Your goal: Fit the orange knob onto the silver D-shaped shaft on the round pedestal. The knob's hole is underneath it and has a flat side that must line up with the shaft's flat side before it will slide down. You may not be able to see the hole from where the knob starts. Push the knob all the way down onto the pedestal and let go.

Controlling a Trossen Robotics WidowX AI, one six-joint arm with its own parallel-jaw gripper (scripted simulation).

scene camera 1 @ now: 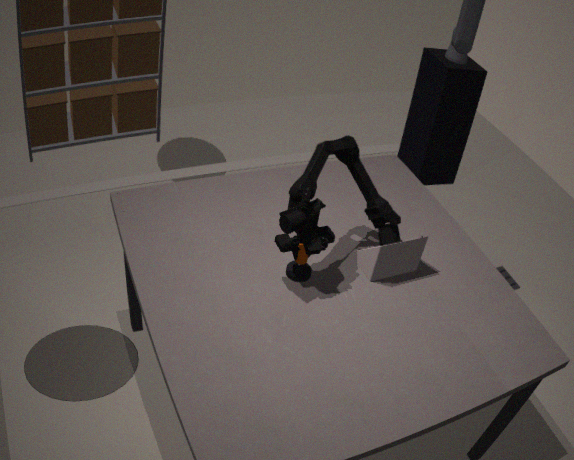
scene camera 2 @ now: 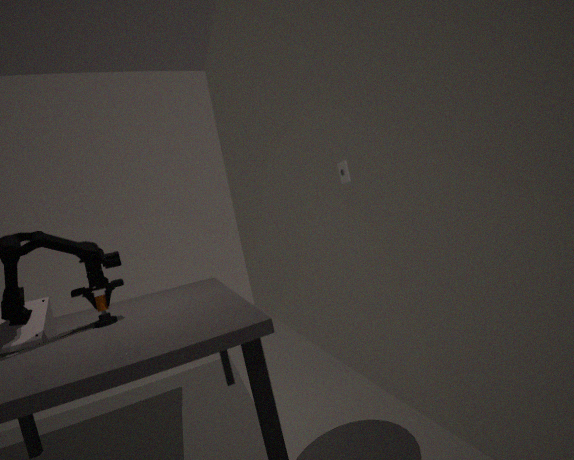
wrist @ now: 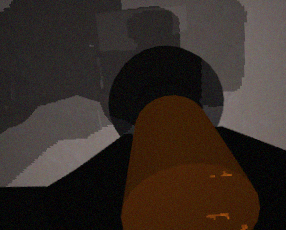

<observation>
my gripper: scene camera 1 301, 258; scene camera 2; wrist
same spot on my gripper: [wrist: 97, 187] = [scene camera 2: 94, 297]
</observation>
